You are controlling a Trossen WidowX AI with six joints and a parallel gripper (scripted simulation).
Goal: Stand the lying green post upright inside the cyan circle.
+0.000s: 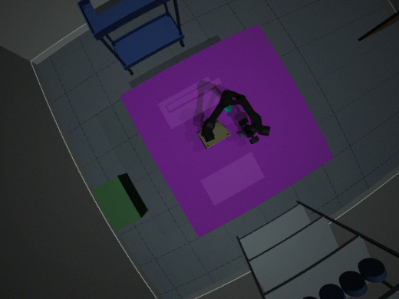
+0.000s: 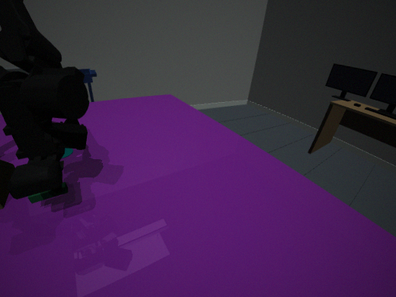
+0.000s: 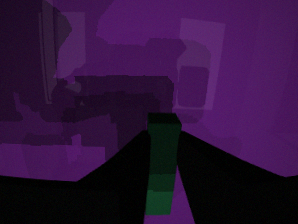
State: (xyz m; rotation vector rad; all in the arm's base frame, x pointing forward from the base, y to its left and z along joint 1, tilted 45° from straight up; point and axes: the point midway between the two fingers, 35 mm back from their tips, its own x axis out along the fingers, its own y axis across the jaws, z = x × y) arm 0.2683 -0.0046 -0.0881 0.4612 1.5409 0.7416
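My gripper tip is now 40 mm past the cyan circle, 220 mm to the right of it and 40 mm above it. The rest, counted from my gripper tip: green post (20 mm behind).
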